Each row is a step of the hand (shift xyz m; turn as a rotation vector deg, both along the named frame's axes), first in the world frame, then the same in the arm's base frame.
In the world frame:
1: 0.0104 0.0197 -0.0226 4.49 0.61 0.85
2: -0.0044 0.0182 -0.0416 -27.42 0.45 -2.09
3: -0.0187 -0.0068 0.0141 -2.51 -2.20 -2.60
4: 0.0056 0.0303 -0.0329 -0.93 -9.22 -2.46
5: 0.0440 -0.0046 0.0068 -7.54 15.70 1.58
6: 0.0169 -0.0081 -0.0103 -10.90 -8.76 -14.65
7: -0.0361 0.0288 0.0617 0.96 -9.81 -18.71
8: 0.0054 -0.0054 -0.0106 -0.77 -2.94 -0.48
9: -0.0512 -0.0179 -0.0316 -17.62 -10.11 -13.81
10: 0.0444 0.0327 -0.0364 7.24 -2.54 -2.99
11: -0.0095 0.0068 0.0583 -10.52 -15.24 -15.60
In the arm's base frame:
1: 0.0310 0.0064 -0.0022 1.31 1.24 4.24
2: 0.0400 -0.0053 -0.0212 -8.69 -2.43 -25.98
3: -0.0216 0.0000 -0.0112 0.17 -3.36 -2.56
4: 0.0422 0.0101 -0.0123 -2.42 -9.25 0.65
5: 0.0094 0.0023 0.0437 2.72 13.87 -10.31
6: 0.0113 -0.0111 0.0144 3.82 -15.59 -12.35
7: -0.0513 0.0534 -0.0215 11.22 -17.76 -2.42
8: 0.0083 -0.0096 0.0031 -1.20 -2.83 -0.13
9: -0.0020 -0.0346 -0.0524 -0.05 -16.77 -17.95
10: 0.0610 0.0129 0.0217 4.10 -3.22 6.37
11: -0.0479 0.0344 0.0074 1.88 -21.64 -10.70

